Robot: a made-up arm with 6 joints.
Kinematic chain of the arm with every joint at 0, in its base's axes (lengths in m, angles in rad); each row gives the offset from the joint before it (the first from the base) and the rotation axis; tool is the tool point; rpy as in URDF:
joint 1: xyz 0 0 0.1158 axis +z
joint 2: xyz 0 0 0 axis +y
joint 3: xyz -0.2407 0 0.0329 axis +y
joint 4: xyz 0.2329 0 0.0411 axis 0.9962 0 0.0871
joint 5: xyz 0 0 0 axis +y
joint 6: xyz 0.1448 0 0.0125 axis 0.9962 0 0.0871
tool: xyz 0 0 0 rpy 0 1.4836 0
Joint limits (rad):
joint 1: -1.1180..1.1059
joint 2: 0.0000..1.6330
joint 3: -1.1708..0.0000
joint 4: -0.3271..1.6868
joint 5: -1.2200..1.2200
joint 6: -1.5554..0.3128
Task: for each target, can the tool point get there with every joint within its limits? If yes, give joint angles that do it. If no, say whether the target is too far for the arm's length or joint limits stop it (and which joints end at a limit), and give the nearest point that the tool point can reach.
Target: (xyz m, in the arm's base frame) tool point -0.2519 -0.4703 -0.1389
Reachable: no: joint limits stop it (at a limit: joint 1, joint 2) | nearest point -0.0168 -0.2316 0.0690 | short by 0.394 m
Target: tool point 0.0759 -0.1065 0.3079
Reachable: yes | joints -0.0838 0.1420 -0.3213 1.4065 -0.7708 -1.0519
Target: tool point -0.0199 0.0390 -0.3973
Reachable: no: joint limits stop it (at a limit: joint 1, joint 2, joint 3) | nearest point 0.0184 0.0588 -0.0254 | short by 0.374 m
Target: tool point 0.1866 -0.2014 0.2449
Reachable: yes | joints -0.6377 1.0548 -0.6294 1.4203 -0.3620 -1.3924
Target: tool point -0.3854 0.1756 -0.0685
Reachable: no: joint limits stop it (at a limit: joint 1, joint 2, joint 3) | nearest point -0.0957 0.1001 0.0612 | short by 0.326 m
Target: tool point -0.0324 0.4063 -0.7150
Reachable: no: too far | nearest point 0.0363 0.1497 -0.0094 | short by 0.754 m
